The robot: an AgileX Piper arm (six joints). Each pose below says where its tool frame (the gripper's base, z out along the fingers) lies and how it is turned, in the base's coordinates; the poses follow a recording.
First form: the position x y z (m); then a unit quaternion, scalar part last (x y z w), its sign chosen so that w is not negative.
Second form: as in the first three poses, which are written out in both.
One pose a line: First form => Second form
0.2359, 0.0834, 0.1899, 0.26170, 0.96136, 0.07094, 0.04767 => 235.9, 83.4, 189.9, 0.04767, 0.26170, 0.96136, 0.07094
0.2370, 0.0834, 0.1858, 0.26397, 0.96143, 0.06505, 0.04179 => 237.0, 83.4, 185.8, 0.04179, 0.26397, 0.96143, 0.06505
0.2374, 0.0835, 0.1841, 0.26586, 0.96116, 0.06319, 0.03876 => 237.4, 83.5, 184.1, 0.03876, 0.26586, 0.96116, 0.06319
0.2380, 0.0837, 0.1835, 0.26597, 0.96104, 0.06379, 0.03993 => 238.0, 83.7, 183.5, 0.03993, 0.26597, 0.96104, 0.06379
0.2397, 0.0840, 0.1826, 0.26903, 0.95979, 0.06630, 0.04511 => 239.7, 84.0, 182.6, 0.04511, 0.26903, 0.95979, 0.06630
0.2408, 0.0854, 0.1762, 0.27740, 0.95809, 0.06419, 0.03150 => 240.8, 85.4, 176.2, 0.03150, 0.27740, 0.95809, 0.06419
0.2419, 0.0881, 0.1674, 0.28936, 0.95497, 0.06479, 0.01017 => 241.9, 88.1, 167.4, 0.01017, 0.28936, 0.95497, 0.06479
